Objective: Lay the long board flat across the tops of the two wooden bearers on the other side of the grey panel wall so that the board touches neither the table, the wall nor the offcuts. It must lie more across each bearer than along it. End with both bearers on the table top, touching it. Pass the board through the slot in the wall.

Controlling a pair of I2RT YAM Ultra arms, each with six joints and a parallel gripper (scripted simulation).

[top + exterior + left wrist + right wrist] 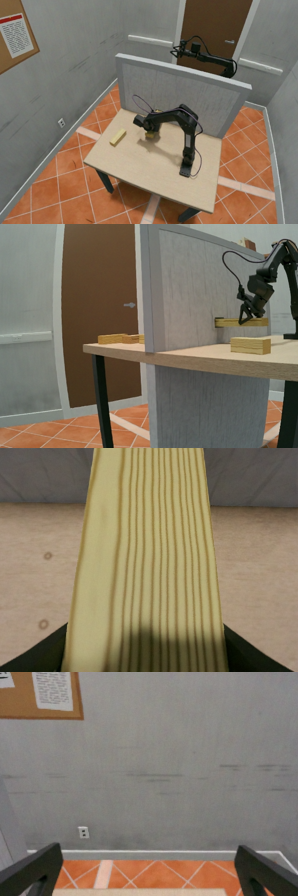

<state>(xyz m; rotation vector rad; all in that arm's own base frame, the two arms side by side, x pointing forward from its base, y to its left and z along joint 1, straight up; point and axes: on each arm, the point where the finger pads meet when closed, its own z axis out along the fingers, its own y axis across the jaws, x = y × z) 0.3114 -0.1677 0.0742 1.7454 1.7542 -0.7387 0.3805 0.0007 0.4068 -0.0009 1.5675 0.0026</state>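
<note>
The long board is 5 cm to the right of my left hand. The rest, counted from my left hand: wooden offcut: 21 cm ahead, 17 cm to the left, 7 cm below.
</note>
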